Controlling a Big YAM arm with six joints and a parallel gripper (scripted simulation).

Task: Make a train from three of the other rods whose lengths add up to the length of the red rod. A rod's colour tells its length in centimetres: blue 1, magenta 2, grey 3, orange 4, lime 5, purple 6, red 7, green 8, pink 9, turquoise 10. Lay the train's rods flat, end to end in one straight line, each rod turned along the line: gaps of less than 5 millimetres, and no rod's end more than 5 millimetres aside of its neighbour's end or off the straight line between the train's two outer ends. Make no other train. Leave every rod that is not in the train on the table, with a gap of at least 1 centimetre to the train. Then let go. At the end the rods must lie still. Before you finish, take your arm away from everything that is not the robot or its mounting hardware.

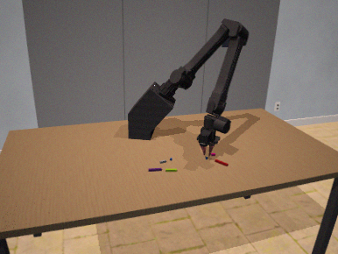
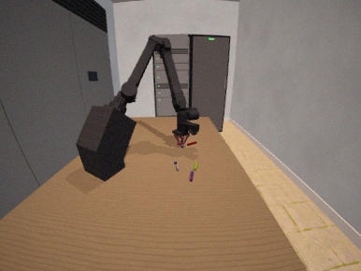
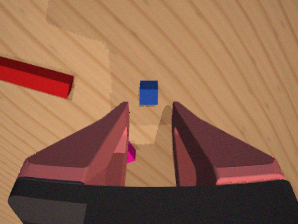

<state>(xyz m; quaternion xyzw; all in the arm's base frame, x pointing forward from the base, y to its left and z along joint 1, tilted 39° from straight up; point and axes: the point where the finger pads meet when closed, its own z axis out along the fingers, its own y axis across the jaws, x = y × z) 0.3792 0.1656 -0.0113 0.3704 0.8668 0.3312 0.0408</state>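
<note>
The magenta rod is 2 cm behind my hand, 5 cm to the left of it and 2 cm below it. From my hand the other things lie so: grey rod (2 cm behind, 22 cm to the right, 2 cm below); then red rod (7 cm ahead, 5 cm to the left, 2 cm below); then lime rod (7 cm ahead, 21 cm to the right, 2 cm below).
</note>
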